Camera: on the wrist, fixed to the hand. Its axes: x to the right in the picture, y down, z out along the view.
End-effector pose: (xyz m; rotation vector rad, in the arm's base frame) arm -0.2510 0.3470 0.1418 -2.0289 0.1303 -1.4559
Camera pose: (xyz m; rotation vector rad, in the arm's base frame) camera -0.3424 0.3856 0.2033 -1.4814 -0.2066 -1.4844
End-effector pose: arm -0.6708 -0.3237 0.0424 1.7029 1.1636 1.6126
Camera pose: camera -0.7647 -0.2945 -0.0204 1.8708 1.8256 1.5335
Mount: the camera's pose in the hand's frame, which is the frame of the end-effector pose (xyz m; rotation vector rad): -0.0011 -0.0888 -0.0757 0.5383 0.1673 -0.0315
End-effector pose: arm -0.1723 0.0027 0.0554 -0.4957 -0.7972 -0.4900
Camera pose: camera -0.1834 -0.1106 0.0297 0.0562 -0.7393 -0.3215
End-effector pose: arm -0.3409 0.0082 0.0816 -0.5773 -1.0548 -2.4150
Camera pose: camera -0.4032 0.0054 -0.0171 -0.1713 -1.5603 -2.0276
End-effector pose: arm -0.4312 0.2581 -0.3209 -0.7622 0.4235 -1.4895
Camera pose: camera -0.5475 0.2522 -0.3141 -0.2201 0.1194 -1.6048
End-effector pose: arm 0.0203 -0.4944 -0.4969 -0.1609 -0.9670 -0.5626
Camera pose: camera 0.0291 -0.5974 -0.5511 0.3775 -0.9267 -0.3221
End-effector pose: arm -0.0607 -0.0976 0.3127 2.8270 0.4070 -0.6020
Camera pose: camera -0.0619 0.0058 0.3667 -2.7622 -0.2931 0.4446
